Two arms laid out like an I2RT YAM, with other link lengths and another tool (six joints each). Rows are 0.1 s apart.
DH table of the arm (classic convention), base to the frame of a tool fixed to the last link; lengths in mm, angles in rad. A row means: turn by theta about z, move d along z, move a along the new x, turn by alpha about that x. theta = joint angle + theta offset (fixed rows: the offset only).
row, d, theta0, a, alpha
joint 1, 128.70, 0.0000, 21.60, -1.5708
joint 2, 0.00, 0.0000, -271.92, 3.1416
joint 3, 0.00, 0.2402, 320.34, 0.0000
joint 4, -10.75, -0.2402, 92.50, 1.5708
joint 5, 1.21, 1.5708, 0.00, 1.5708
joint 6, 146.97, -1.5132, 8.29, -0.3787
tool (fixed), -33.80, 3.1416, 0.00, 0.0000
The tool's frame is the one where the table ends.
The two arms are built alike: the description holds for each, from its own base.
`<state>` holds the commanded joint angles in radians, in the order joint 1, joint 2, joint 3, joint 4, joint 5, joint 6, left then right.
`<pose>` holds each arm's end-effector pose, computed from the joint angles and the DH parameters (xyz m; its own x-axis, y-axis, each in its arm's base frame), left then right.
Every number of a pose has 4 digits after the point.
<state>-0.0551 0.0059 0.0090 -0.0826 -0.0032 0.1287 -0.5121 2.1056 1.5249 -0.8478 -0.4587 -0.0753</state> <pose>0.2695 0.0070 0.2002 -0.0683 0.1893 -0.9795 0.4291 0.8920 0.1424 0.4682 -0.1792 0.0680 -0.8696 0.4706 -0.1496 0.4643 0.8823 0.0767</pose>
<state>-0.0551 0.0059 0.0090 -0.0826 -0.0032 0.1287 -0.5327 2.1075 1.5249 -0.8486 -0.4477 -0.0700</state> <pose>0.2695 0.0070 0.2002 -0.0683 0.1893 -0.9795 0.4291 0.8920 0.1424 0.4638 -0.1897 0.0664 -0.8580 0.4929 -0.1445 0.4885 0.8700 0.0666</pose>
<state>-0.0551 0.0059 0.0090 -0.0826 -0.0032 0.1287 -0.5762 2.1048 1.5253 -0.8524 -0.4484 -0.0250</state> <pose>0.2695 0.0070 0.2002 -0.0683 0.1893 -0.9795 0.4291 0.8920 0.1424 0.4551 -0.2100 0.0677 -0.8157 0.5650 -0.1244 0.5604 0.8250 0.0729</pose>
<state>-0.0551 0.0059 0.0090 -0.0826 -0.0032 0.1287 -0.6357 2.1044 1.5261 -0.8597 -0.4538 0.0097</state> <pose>0.2695 0.0070 0.2002 -0.0683 0.1893 -0.9795 0.4291 0.8920 0.1424 0.4413 -0.2360 0.0681 -0.7630 0.6381 -0.1029 0.6329 0.7699 0.0817</pose>
